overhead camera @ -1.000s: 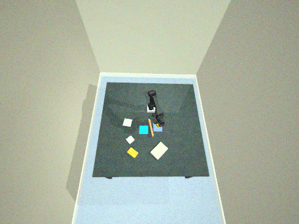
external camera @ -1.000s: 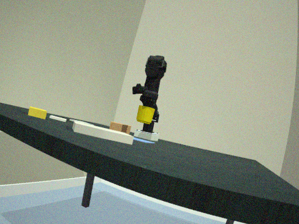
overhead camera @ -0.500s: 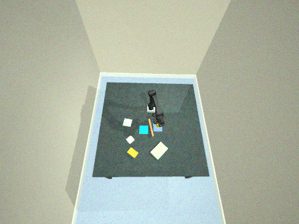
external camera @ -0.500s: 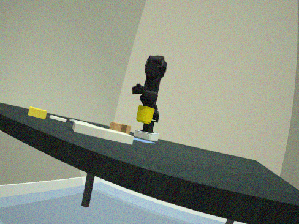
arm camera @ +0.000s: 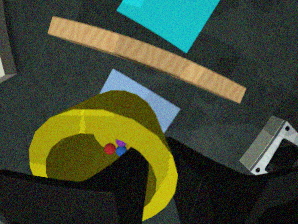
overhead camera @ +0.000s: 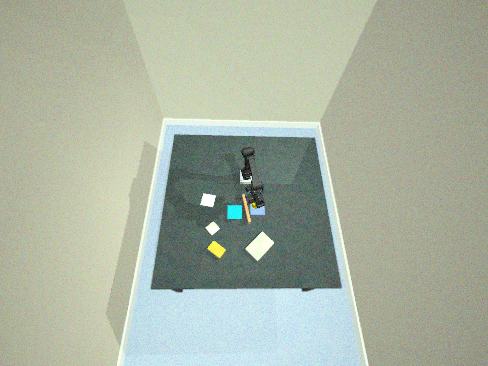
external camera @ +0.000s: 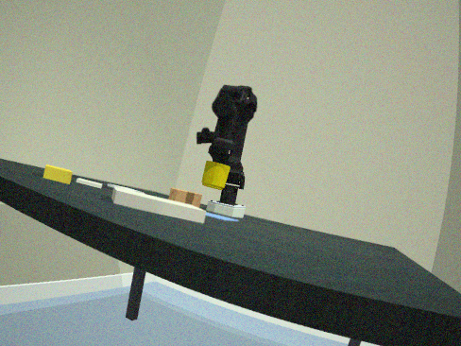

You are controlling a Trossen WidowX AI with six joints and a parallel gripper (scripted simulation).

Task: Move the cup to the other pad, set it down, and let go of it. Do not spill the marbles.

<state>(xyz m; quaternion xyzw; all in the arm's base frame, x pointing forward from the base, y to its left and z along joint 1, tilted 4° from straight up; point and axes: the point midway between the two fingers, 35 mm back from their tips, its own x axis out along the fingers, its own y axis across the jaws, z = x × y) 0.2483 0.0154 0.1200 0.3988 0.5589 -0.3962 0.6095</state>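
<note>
My gripper tip is 150 mm to the left of the cyan pad, 120 mm above it and 30 mm short of it. From my gripper tip the other things lie so: wooden bar 90 mm below, 60 mm to the right, 20 mm ahead; then yellow cup 20 mm ahead, 10 mm to the left; then blue marble 30 mm to the left, 20 mm below, 20 mm ahead.
</note>
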